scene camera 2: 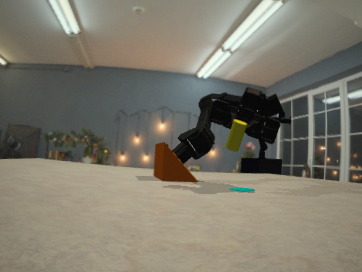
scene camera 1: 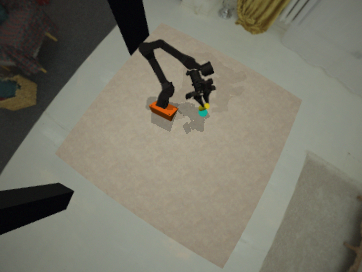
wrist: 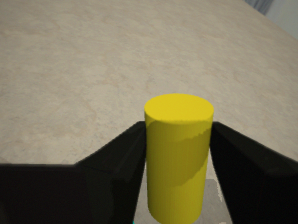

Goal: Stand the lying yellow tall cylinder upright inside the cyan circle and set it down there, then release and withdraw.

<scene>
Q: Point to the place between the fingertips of my gripper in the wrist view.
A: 177, 129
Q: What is my gripper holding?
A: A yellow cylinder.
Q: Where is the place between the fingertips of my gripper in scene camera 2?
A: At 238, 127
</scene>
